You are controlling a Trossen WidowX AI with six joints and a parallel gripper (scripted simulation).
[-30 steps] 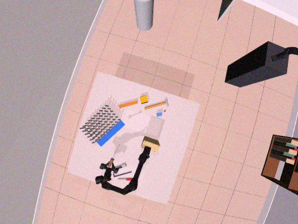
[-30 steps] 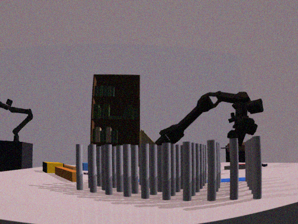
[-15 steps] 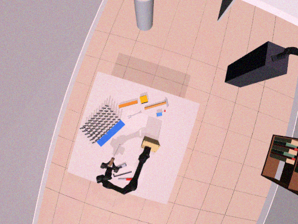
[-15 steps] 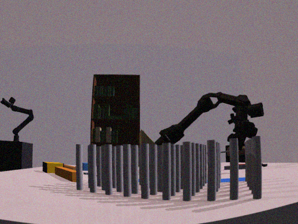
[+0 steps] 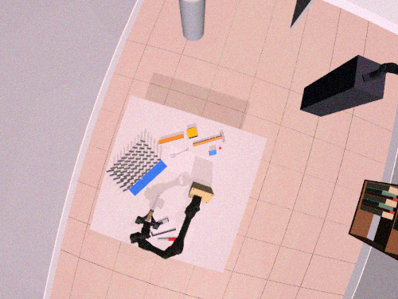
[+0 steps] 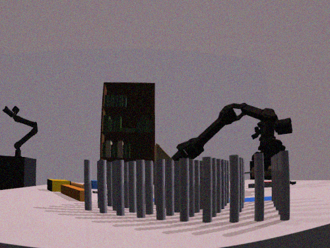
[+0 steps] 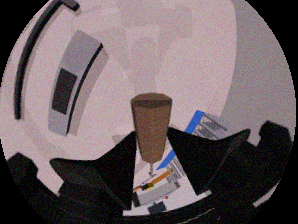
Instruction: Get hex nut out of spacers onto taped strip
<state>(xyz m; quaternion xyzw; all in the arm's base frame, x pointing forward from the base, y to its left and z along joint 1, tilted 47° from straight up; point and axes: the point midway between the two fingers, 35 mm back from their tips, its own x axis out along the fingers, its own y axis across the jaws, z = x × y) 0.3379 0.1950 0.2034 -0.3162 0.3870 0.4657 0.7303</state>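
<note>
My gripper tip is 90 mm past the grey block, 80 mm to the right of it and 50 mm above it. Also, from my gripper tip: red-handled tool: 200 mm behind, 210 mm to the left, 60 mm below; blue taped strip: 110 mm ahead, 280 mm to the right, 70 mm below; orange bar: 670 mm to the right, 50 mm below.
</note>
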